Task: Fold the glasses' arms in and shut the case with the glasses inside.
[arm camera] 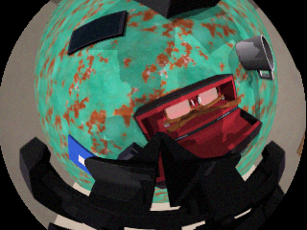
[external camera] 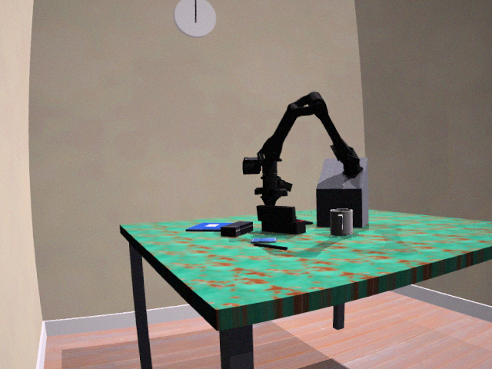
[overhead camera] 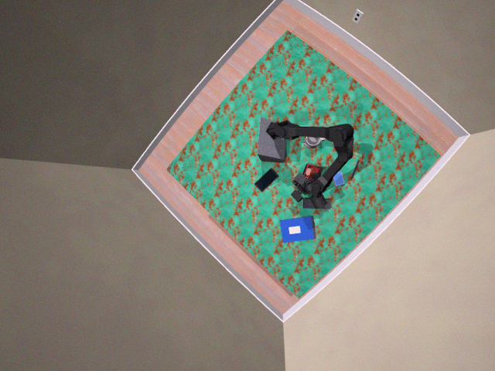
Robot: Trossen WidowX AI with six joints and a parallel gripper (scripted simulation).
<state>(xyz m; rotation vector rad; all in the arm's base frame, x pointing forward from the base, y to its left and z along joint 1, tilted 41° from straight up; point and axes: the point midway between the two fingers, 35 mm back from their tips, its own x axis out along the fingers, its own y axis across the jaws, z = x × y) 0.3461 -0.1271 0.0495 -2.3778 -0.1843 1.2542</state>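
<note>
My hand is 2 cm short of the glasses case lid, 7 cm to the right of it and 3 cm above it. From my hand the other things lie so: black glasses case 6 cm to the left, 5 cm below; black box 13 cm ahead, 2 cm to the right, 8 cm below; glasses 2 cm behind, 7 cm to the left, 7 cm below.
</note>
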